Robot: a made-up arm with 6 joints.
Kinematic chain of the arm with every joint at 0, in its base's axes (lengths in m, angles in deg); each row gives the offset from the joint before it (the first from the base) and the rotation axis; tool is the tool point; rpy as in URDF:
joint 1: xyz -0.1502 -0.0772 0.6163 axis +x
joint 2: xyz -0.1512 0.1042 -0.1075 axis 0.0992 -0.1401 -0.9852
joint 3: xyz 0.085 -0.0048 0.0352 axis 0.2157 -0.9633 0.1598
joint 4: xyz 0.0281 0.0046 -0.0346 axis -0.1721 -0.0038 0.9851
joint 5: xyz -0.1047 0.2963 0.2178 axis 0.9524 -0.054 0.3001
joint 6: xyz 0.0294 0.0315 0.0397 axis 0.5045 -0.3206 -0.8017
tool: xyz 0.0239 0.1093 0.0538 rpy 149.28 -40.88 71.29
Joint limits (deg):
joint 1: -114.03..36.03
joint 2: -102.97..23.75
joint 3: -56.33..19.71
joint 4: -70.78..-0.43
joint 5: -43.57..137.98
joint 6: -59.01..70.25
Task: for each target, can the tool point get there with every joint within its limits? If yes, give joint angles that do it. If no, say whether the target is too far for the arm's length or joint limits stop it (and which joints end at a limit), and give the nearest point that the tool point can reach.
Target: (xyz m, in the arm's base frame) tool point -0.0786 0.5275 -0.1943
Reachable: no: too far | nearest point -0.1505 0.3604 0.0298 | short by 0.289 m
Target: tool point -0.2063 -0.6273 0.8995
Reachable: no: joint limits stop it (at a limit: joint 1, joint 2, joint 3, joint 4) | nearest point -0.1165 -0.2765 0.9688 | short by 0.369 m
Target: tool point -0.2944 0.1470 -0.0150
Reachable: yes | joints -75.61 -52.11 -31.50 -35.18 40.15 -18.34
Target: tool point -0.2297 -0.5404 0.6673
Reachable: no: joint limits stop it (at a limit: joint 1, joint 3, joint 5, joint 6) | nearest point -0.1591 -0.4010 0.3214 | short by 0.380 m
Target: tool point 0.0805 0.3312 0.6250
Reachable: yes | joints -2.43 -17.57 -46.36 -39.13 59.96 48.87
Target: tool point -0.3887 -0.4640 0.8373
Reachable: no: joint limits stop it (at a limit: joint 1, joint 2, joint 3, joint 4) | nearest point -0.4921 -0.2381 0.8091 | short by 0.250 m
